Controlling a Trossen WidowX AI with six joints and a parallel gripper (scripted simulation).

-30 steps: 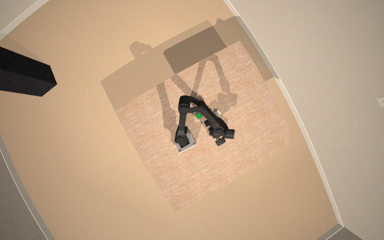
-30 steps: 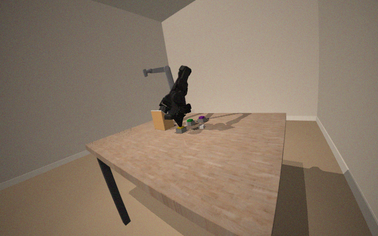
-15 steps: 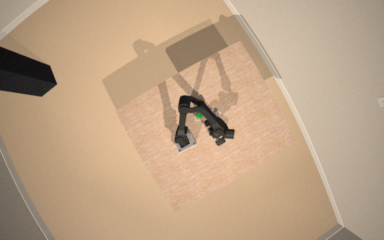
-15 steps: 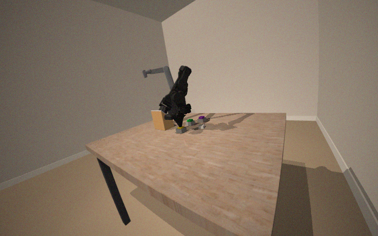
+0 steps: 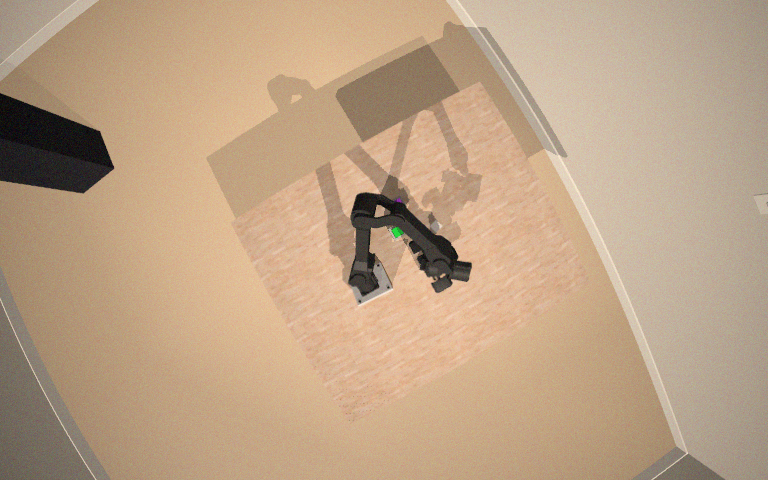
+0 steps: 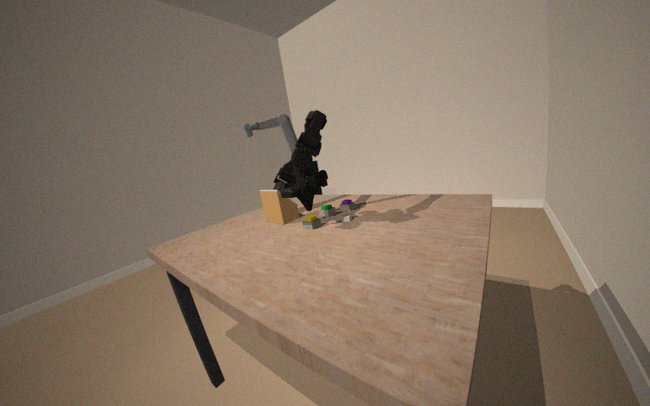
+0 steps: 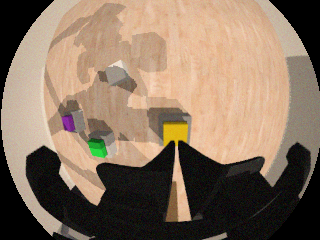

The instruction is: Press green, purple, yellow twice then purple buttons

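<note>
Right now my gripper tip is 30 mm above the yellow button. From my gripper tip the other things lie so: purple button: 10 mm ahead, 220 mm to the left, 30 mm below; green button: 40 mm behind, 140 mm to the left, 30 mm below; white block: 90 mm ahead, 90 mm to the left, 50 mm below.
</note>
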